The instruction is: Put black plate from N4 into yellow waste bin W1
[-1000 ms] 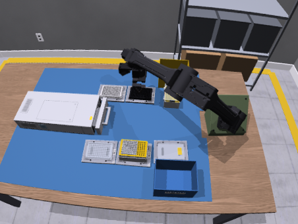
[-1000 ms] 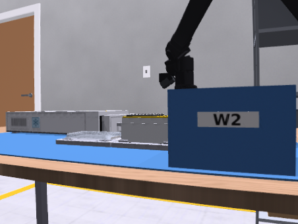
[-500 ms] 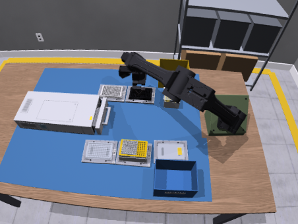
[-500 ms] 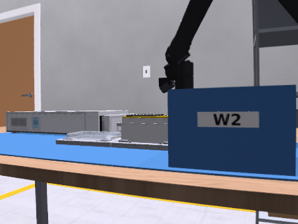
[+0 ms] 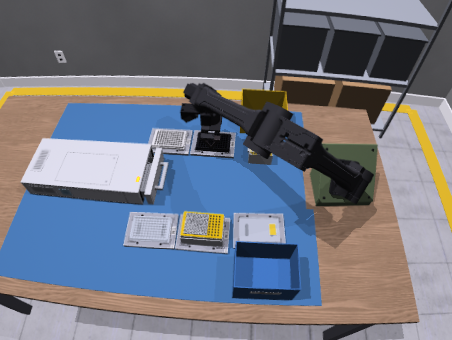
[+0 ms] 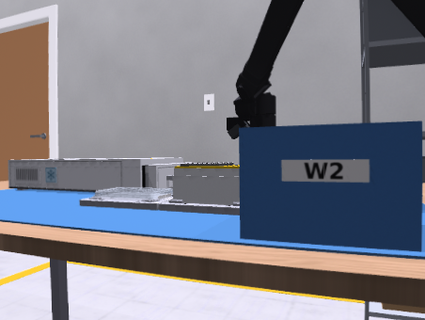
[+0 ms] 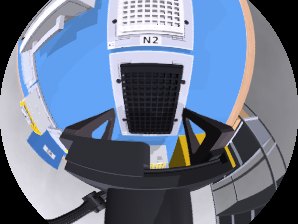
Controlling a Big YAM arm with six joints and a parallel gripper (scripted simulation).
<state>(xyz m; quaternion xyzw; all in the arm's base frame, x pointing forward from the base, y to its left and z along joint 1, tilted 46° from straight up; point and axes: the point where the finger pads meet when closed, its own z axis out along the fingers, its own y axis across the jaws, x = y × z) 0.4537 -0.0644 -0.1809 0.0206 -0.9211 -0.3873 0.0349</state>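
My hand is 30 mm above the black plate. Also, from my hand: yellow waste bin W1: 190 mm behind, 140 mm to the right, 10 mm below; white plate: 170 mm ahead, 30 mm below; nest: 50 mm below.
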